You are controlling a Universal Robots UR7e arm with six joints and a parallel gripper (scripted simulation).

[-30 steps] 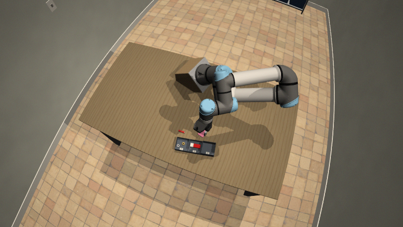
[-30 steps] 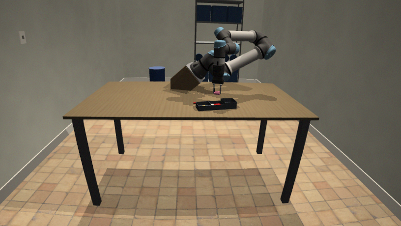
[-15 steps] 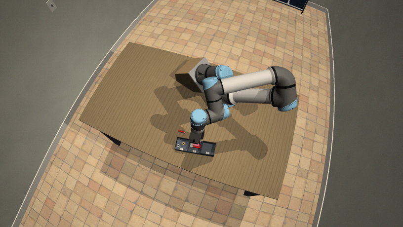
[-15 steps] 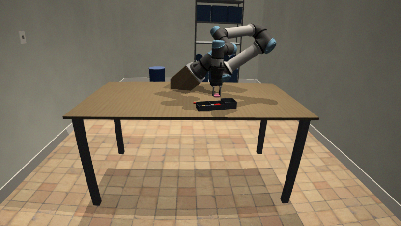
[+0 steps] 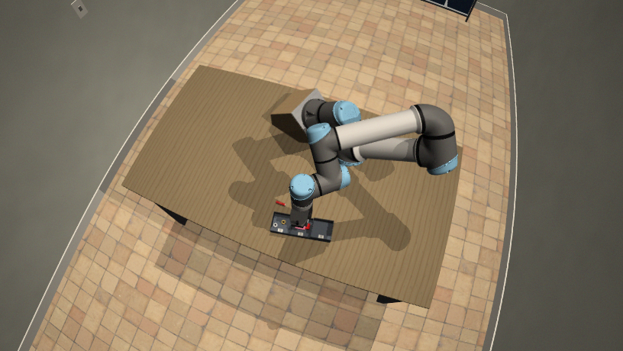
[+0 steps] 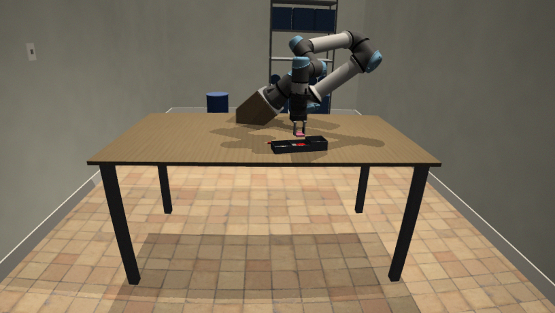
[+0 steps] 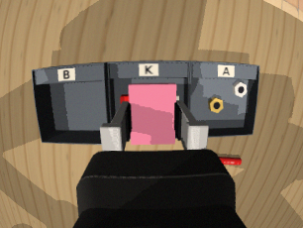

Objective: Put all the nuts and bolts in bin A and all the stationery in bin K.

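My gripper is now 6 cm above the three joined bins. Round my hand: brass nut 7 cm to the right, 7 cm below, 2 cm ahead; then pink flat block 1 cm below; then white eraser 7 cm below, 1 cm to the right.
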